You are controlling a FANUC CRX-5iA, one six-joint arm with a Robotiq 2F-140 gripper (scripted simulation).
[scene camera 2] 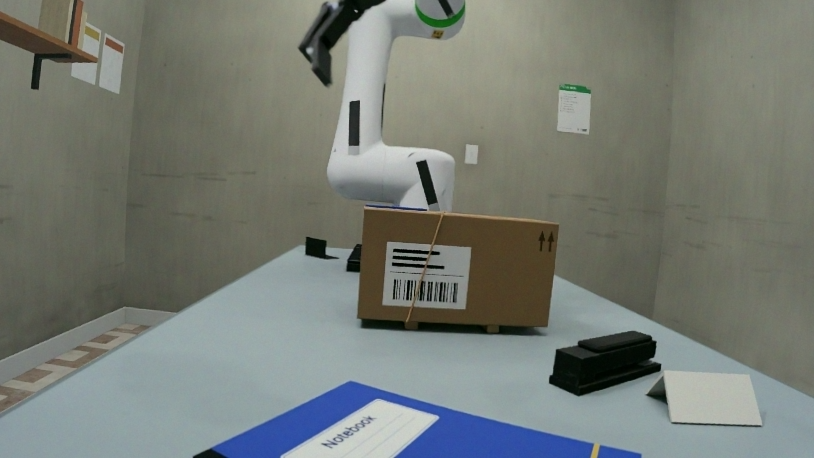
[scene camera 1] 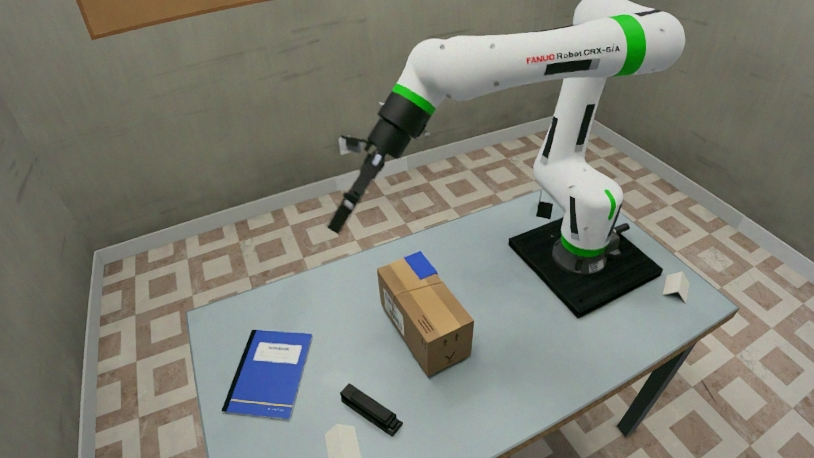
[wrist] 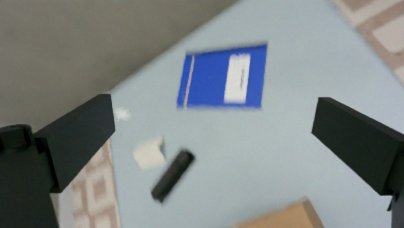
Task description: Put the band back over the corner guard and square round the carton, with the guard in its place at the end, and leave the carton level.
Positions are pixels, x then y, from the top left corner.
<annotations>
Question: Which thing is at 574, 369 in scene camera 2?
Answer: A black stapler.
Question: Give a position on a brown carton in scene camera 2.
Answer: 483, 270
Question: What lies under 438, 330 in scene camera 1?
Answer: A brown carton.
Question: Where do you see a black stapler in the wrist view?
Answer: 183, 155
</annotations>
